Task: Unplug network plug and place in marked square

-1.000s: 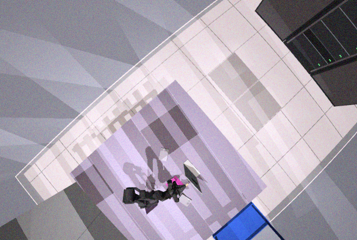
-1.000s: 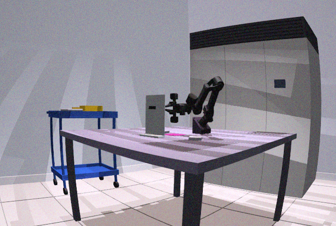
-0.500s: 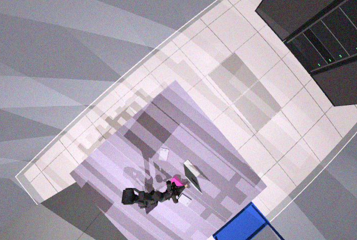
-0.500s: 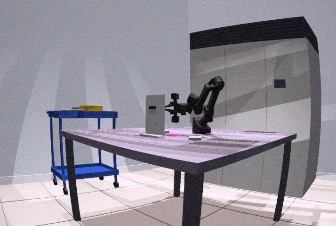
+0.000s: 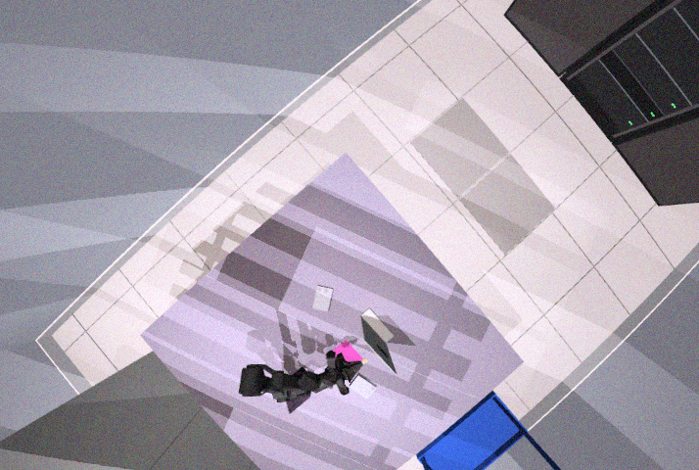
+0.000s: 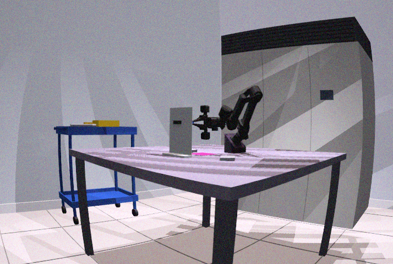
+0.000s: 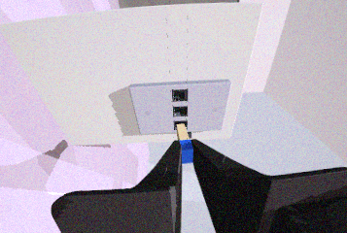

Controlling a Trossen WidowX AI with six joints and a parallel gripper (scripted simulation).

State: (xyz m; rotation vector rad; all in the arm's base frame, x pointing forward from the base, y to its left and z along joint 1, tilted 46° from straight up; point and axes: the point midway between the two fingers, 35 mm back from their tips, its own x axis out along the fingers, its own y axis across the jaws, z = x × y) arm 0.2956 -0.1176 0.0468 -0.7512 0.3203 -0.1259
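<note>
Now: gripper tip 100 mm past the pink marked square, 10 mm to the left of it and 170 mm above it. From my gripper tip the other things lie so: network plug 10 mm ahead; grey panel 90 mm ahead, 10 mm to the right, 60 mm below.
</note>
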